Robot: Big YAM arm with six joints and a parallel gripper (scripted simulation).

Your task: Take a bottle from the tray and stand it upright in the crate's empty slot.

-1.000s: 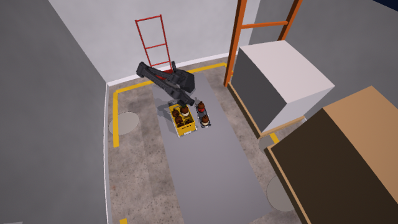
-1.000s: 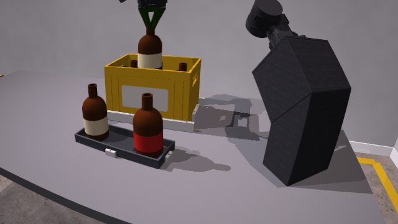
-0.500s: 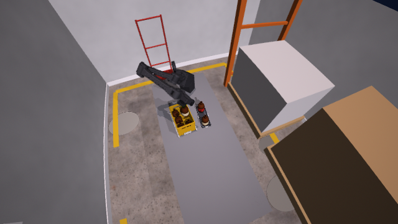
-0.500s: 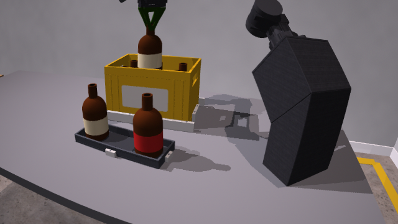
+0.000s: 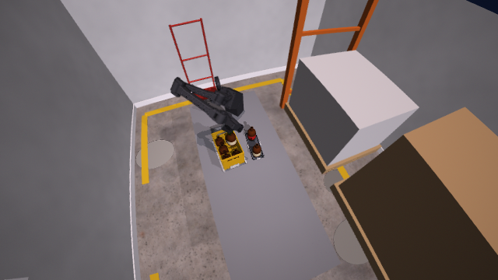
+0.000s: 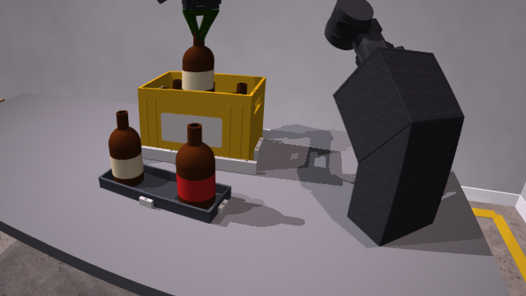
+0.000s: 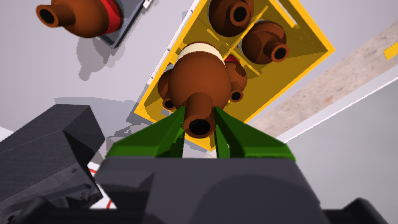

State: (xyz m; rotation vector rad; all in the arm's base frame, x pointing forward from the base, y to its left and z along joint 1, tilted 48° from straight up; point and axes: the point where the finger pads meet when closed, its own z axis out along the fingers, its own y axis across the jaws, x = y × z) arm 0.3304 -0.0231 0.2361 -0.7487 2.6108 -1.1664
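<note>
Now: the yellow crate 210 mm below my hand, 40 mm to the right of it and 10 mm behind it. Round my hand: dark tray: 280 mm below, 180 mm to the left, 60 mm ahead.
</note>
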